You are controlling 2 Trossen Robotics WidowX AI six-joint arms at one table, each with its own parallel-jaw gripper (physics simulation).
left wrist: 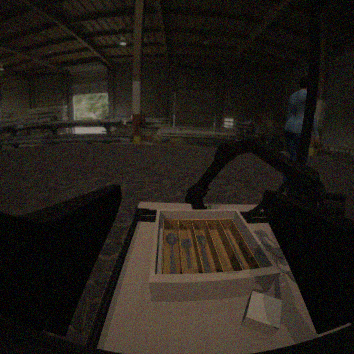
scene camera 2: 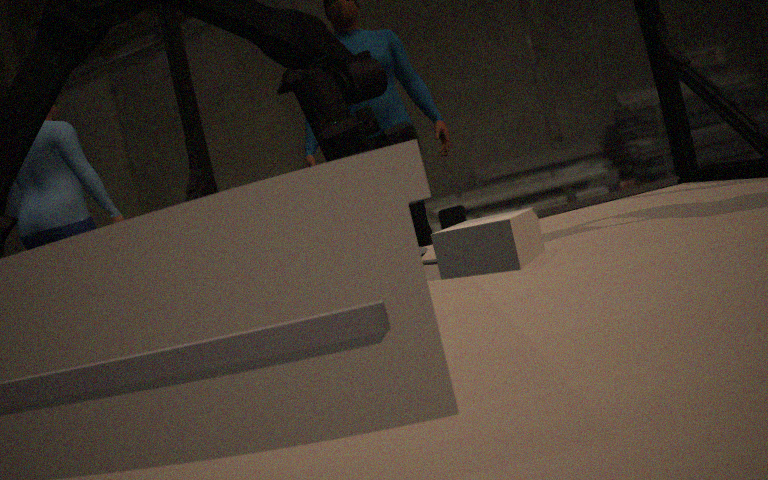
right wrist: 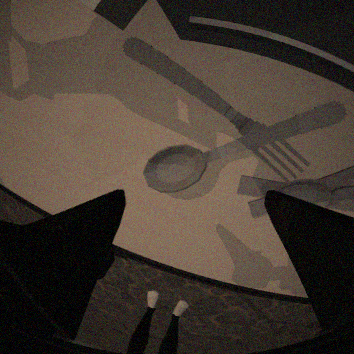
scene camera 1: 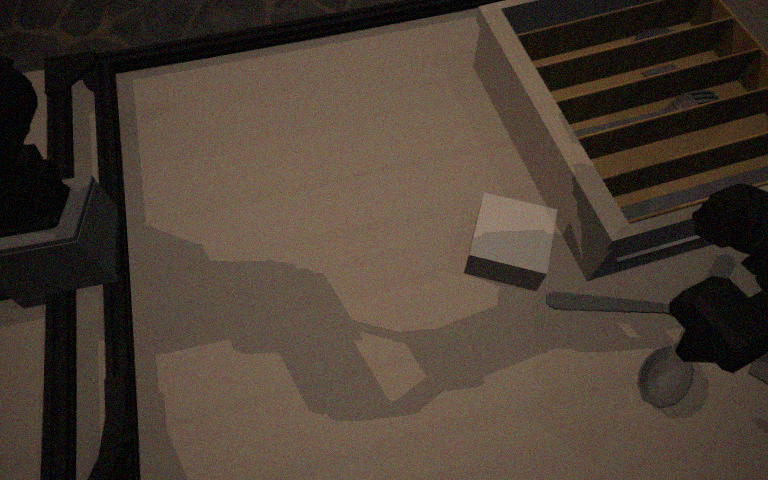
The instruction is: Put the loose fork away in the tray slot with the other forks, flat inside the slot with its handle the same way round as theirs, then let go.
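The loose fork [right wrist: 182,79] lies flat on the table in the right wrist view, handle to the upper left, tines to the lower right. A loose spoon [right wrist: 175,168] lies crossed with it at the neck. My right gripper [right wrist: 196,197] is open and empty, hovering above this cutlery. The wooden-slotted tray [left wrist: 204,286] [scene camera 1: 534,81] [scene camera 2: 287,248] holds several pieces of cutlery in its left slots; they are too small to tell apart. My left gripper [left wrist: 193,194] is open and empty, held high and back from the tray. The loose cutlery [left wrist: 272,247] lies to the right of the tray.
A white box [scene camera 1: 513,238] [scene camera 2: 487,243] [left wrist: 263,309] stands by the tray's near corner. A grey cutlery handle [scene camera 1: 587,302] lies beside it. Another spoon [right wrist: 305,189] lies at the right. The right arm [scene camera 2: 325,71] [left wrist: 246,151] reaches over. A person in blue [scene camera 2: 387,71] [left wrist: 296,116] stands behind the table.
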